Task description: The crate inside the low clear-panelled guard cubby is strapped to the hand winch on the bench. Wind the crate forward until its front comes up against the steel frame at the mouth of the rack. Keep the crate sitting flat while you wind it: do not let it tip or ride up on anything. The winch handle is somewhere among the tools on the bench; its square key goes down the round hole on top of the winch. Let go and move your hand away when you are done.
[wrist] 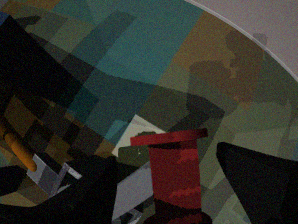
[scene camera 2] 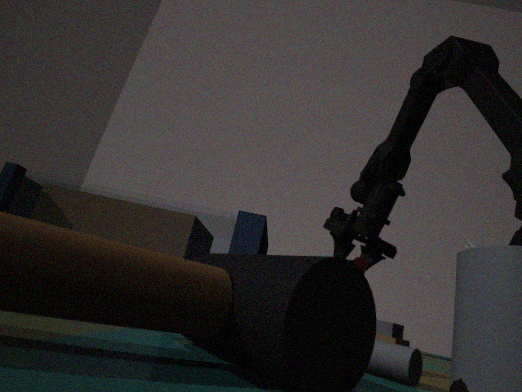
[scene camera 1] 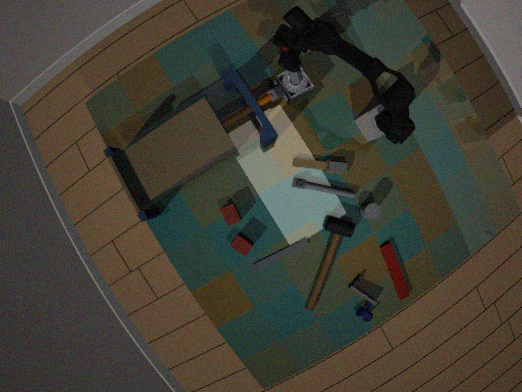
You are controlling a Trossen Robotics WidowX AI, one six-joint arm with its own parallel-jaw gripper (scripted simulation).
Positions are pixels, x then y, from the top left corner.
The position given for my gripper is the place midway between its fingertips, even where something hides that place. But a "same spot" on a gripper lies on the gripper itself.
Labels:
my gripper: wrist; scene camera 2; scene camera 1 285, 47
wooden mallet: scene camera 2; scene camera 1; not seen in the wrist view (out of frame)
same spot on my gripper: (wrist: 257, 179) = (scene camera 2: 363, 258)
same spot on wooden mallet: (scene camera 1: 339, 227) = (scene camera 2: 250, 254)

